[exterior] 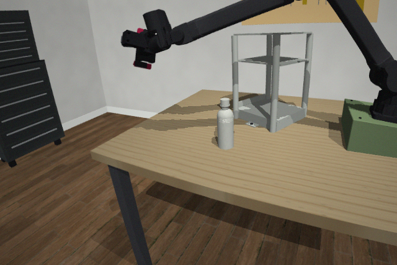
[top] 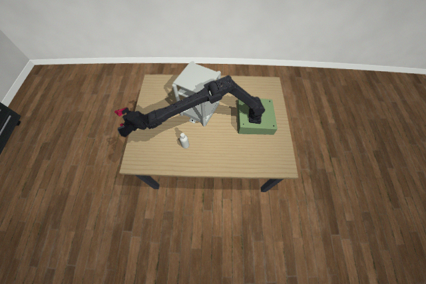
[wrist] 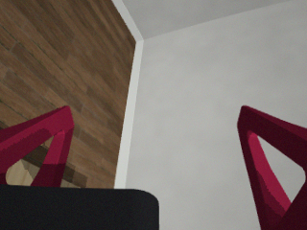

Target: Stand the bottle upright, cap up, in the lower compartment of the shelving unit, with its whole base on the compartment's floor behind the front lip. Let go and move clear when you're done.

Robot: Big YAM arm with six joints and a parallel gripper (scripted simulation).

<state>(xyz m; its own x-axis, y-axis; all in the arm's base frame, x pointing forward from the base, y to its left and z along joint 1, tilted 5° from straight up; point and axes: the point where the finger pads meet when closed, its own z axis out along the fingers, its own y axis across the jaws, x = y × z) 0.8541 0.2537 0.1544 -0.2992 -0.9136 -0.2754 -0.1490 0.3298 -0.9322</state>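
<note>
Right now my hand is 37 cm past the white bottle, 1 cm to the left of it and 21 cm above it. From my hand the other things lie so: shelving unit (42 cm behind, 33 cm to the right, 14 cm below).
</note>
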